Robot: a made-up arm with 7 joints.
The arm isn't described. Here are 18 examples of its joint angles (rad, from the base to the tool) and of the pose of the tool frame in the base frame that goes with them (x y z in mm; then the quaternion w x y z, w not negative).
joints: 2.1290 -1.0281 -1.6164 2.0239 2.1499 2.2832 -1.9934
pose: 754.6 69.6 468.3 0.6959 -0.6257 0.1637 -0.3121
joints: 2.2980 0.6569 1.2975 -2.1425 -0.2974 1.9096 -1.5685
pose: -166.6 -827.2 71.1 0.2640 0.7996 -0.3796 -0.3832
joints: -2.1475 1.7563 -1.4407 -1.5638 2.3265 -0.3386 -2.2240
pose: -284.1 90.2 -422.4 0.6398 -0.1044 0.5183 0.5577
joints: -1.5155 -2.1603 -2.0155 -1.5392 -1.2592 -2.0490 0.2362
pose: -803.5 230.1 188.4 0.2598 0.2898 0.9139 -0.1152
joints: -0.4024 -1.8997 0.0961 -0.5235 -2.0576 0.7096 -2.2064
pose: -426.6 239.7 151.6 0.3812 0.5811 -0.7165 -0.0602
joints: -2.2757 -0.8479 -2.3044 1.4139 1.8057 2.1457 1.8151
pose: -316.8 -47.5 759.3 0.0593 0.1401 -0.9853 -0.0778
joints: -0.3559 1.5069 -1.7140 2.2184 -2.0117 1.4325 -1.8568
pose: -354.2 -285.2 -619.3 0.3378 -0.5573 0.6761 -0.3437
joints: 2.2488 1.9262 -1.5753 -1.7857 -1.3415 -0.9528 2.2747
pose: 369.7 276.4 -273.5 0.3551 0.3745 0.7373 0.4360
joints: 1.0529 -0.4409 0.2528 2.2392 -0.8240 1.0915 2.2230
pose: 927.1 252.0 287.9 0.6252 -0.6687 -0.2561 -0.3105
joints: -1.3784 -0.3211 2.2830 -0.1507 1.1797 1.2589 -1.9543
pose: -56.4 82.9 512.9 0.3695 -0.0749 0.2412 -0.8943
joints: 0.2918 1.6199 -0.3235 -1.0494 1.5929 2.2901 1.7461
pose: -136.8 455.1 145.0 0.7847 0.0204 -0.1365 0.6043
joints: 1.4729 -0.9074 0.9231 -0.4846 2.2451 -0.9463 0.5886
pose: 888.2 -279.9 59.1 0.4057 -0.9130 0.0367 -0.0229
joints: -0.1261 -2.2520 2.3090 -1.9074 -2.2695 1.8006 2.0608
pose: 238.9 555.9 606.3 0.5840 0.4548 -0.6724 -0.0044
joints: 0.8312 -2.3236 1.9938 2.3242 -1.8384 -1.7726 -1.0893
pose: 718.1 -226.8 445.7 0.0594 -0.2358 0.0140 -0.9699
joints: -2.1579 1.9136 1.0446 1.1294 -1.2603 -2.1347 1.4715
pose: -621.7 464.1 139.3 0.4341 0.0262 -0.7857 0.4400
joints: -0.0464 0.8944 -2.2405 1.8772 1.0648 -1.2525 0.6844
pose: -85.6 -72.8 -617.4 0.0216 0.6653 0.6510 -0.3647
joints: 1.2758 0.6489 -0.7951 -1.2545 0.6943 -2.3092 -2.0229
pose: 72.1 441.3 350.1 0.0103 -0.4963 -0.7170 -0.4895
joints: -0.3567 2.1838 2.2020 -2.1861 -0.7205 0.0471 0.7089
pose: 64.8 625.1 -559.4 0.3552 -0.5785 0.2156 0.7020
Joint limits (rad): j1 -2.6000..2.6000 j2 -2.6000..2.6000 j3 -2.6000..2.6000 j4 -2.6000..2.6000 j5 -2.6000..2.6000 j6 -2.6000..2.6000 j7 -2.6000..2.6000
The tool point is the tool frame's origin. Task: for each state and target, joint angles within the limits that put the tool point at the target. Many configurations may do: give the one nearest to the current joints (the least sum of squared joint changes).
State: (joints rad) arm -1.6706 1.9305 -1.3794 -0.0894 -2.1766 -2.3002 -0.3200
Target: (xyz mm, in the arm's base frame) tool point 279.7 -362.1 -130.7
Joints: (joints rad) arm -1.8073 1.6656 -1.4085 0.2193 -1.9902 -2.0769 -0.4450
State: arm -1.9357 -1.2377 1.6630 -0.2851 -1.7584 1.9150 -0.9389
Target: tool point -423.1 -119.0 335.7
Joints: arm -1.9822 -0.8755 1.4861 -0.0946 -1.7397 2.2142 -0.5937
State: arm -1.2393 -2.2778 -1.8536 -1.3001 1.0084 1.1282 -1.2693
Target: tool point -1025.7 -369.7 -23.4
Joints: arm -1.9093 -2.2776 -1.9801 -0.3409 1.5717 0.5005 -0.8874
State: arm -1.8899 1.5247 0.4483 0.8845 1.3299 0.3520 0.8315
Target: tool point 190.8 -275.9 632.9
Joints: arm -2.2774 1.1258 -0.2386 1.0502 1.5055 0.3179 0.7985
